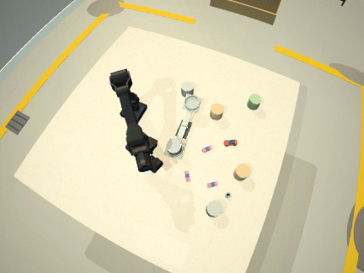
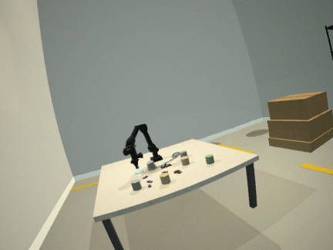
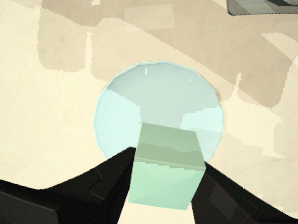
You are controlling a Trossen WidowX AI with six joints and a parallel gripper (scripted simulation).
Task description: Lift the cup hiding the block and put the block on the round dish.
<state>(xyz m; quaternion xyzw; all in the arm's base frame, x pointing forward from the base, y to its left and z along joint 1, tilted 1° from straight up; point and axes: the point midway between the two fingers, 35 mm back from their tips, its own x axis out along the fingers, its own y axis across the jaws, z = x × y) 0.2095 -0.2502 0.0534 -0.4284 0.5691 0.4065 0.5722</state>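
Now: gripper tip 40 mm above the pale blue round dish. The rest, counted from my gripper tip: red toy (350 mm ahead, 260 mm to the left, 30 mm below); then nut (420 mm ahead, 40 mm below); then balance beam (90 mm ahead, 250 mm to the left, 10 mm below).
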